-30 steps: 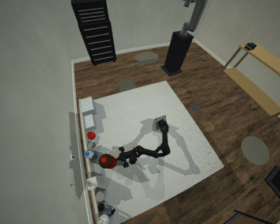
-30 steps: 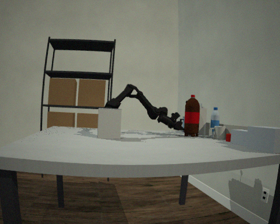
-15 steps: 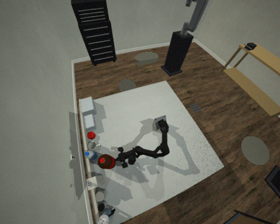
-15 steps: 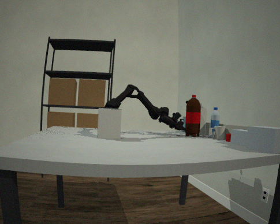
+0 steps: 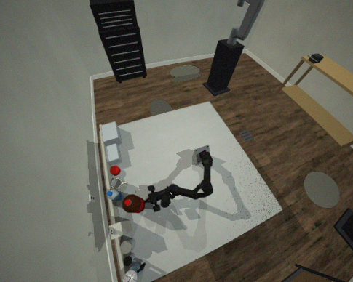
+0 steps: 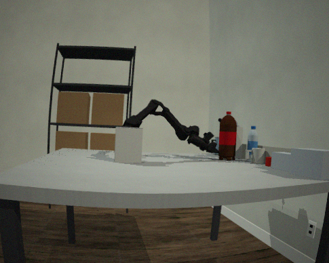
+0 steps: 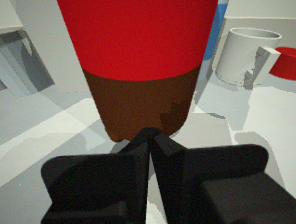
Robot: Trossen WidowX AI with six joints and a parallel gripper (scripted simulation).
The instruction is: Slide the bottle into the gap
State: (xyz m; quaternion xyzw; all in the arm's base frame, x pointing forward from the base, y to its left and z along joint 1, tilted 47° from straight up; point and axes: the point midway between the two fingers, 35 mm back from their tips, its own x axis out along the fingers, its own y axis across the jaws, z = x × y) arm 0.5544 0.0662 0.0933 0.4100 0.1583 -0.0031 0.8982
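Right now my hand is 9 cm short of the brown cola bottle, 1 cm to the left of it and 9 cm below it. From my hand the other things lie so: french press 23 cm ahead, 35 cm to the left, 8 cm above; water bottle 20 cm ahead, 13 cm to the right, 5 cm above.
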